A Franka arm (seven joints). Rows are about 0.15 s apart.
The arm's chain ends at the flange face. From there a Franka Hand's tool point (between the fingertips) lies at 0.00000 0.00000 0.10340 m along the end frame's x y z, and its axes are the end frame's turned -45 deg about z.
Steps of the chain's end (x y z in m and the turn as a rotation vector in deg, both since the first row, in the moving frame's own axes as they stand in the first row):
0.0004, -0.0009, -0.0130, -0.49, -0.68, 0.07
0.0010, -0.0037, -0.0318, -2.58, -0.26, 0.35
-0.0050, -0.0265, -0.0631, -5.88, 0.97, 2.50
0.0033, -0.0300, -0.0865, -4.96, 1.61, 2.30
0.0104, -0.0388, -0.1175, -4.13, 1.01, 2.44
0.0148, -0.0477, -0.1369, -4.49, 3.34, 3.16
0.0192, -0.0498, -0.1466, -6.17, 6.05, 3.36
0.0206, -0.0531, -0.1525, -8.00, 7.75, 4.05
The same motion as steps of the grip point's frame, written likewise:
-0.0006, -0.0006, -0.0130, 0.13, -0.83, 0.07
-0.0003, 0.0010, -0.0319, -1.64, -2.01, 0.35
0.0088, -0.0137, -0.0637, -4.84, -3.47, 2.50
0.0191, -0.0106, -0.0869, -4.65, -2.37, 2.30
0.0307, -0.0136, -0.1178, -3.63, -2.21, 2.44
0.0425, -0.0133, -0.1374, -5.54, -0.81, 3.16
0.0482, -0.0061, -0.1478, -8.64, -0.08, 3.36
0.0511, -0.0030, -0.1544, -11.14, -0.18, 4.05

